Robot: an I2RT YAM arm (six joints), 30 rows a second.
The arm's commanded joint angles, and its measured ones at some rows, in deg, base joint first. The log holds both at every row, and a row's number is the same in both.
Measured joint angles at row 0: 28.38, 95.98, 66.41, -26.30, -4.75, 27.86
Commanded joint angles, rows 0 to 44: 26.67, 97.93, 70.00, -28.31, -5.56, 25.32; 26.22, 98.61, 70.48, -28.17, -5.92, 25.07; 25.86, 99.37, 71.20, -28.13, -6.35, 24.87; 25.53, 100.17, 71.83, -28.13, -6.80, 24.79; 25.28, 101.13, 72.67, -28.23, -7.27, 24.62; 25.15, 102.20, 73.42, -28.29, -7.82, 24.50; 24.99, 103.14, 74.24, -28.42, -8.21, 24.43; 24.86, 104.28, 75.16, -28.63, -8.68, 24.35; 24.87, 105.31, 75.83, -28.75, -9.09, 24.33; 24.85, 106.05, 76.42, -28.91, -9.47, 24.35; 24.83, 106.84, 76.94, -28.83, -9.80, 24.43; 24.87, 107.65, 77.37, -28.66, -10.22, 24.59; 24.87, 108.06, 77.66, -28.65, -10.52, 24.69; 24.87, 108.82, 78.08, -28.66, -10.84, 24.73; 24.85, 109.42, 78.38, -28.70, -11.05, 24.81; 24.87, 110.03, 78.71, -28.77, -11.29, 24.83; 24.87, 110.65, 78.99, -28.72, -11.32, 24.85; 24.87, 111.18, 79.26, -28.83, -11.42, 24.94; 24.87, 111.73, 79.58, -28.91, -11.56, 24.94; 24.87, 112.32, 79.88, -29.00, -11.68, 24.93; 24.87, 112.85, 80.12, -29.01, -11.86, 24.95; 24.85, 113.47, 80.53, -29.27, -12.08, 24.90; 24.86, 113.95, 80.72, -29.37, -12.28, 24.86; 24.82, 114.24, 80.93, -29.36, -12.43, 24.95; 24.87, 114.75, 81.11, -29.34, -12.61, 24.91; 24.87, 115.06, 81.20, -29.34, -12.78, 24.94; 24.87, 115.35, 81.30, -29.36, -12.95, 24.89; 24.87, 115.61, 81.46, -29.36, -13.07, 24.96; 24.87, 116.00, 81.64, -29.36, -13.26, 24.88; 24.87, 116.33, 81.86, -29.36, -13.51, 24.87; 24.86, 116.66, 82.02, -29.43, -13.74, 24.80; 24.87, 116.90, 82.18, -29.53, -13.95, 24.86; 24.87, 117.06, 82.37, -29.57, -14.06, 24.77; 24.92, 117.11, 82.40, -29.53, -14.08, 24.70; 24.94, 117.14, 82.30, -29.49, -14.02, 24.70; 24.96, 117.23, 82.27, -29.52, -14.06, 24.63; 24.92, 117.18, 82.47, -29.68, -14.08, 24.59; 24.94, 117.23, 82.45, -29.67, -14.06, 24.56; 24.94, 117.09, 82.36, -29.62, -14.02, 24.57; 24.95, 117.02, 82.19, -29.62, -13.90, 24.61; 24.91, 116.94, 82.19, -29.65, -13.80, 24.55; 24.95, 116.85, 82.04, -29.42, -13.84, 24.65; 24.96, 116.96, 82.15, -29.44, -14.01, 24.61; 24.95, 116.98, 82.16, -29.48, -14.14, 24.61; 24.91, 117.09, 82.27, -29.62, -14.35, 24.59
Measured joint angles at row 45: 24.95, 116.64, 80.86, -28.38, -13.54, 25.06
